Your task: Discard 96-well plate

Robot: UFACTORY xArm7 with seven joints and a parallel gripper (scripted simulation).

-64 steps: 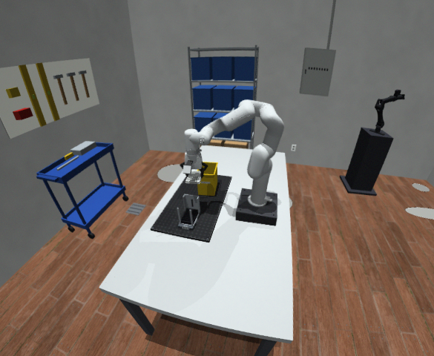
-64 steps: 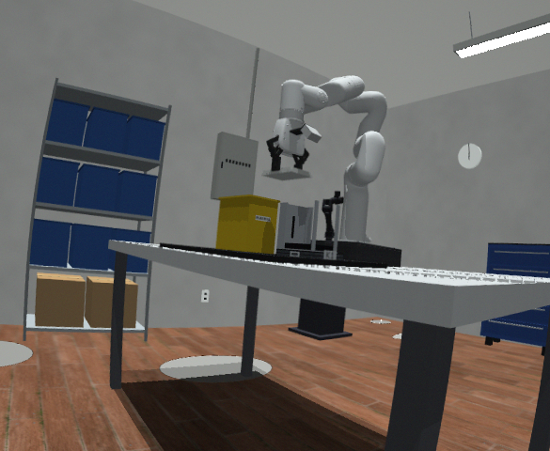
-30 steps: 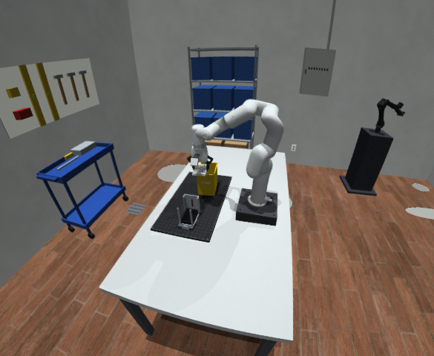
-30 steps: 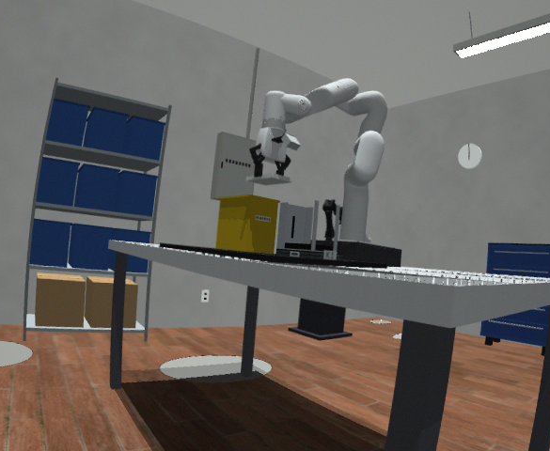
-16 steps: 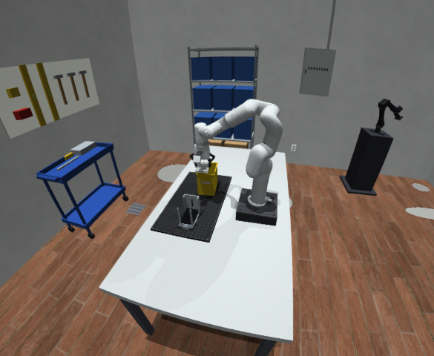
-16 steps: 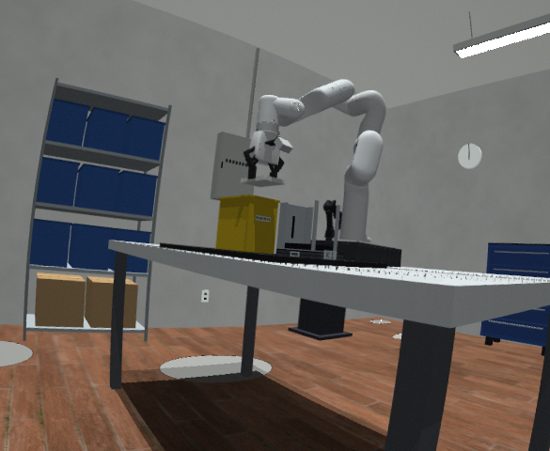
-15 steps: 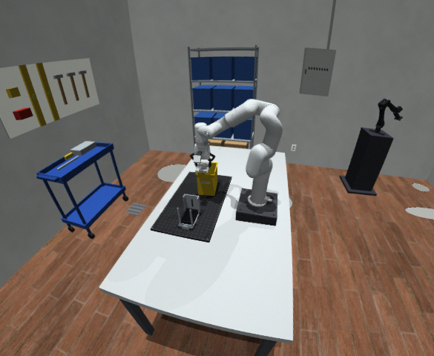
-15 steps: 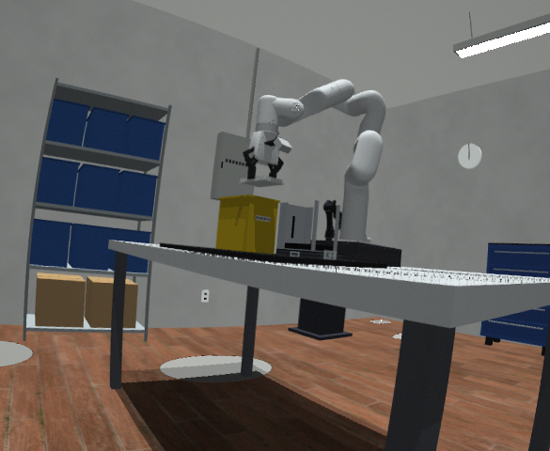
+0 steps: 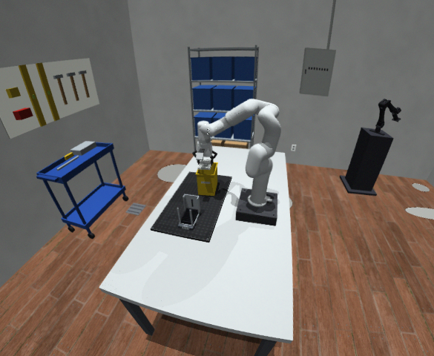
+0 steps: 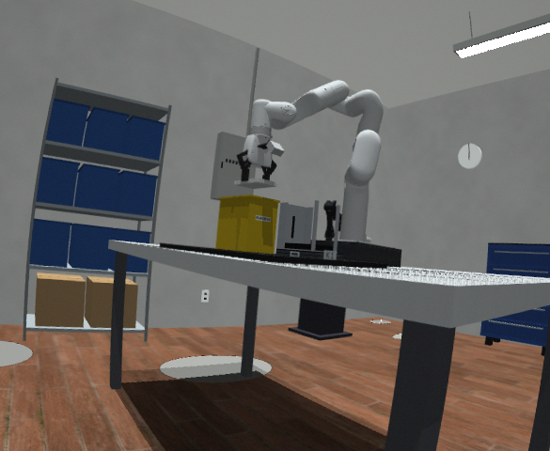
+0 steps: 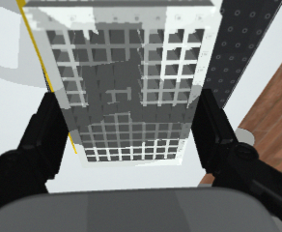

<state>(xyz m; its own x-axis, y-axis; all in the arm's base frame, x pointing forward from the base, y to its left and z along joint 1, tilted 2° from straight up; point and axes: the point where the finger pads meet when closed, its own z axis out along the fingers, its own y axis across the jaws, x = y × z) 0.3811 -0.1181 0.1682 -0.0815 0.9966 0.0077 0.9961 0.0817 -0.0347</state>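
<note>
Now: hand 150 mm above the yellow plastics bin W1 and 30 mm to the left of it. Also, from my hand: white 96-well plate (10 mm below).
</note>
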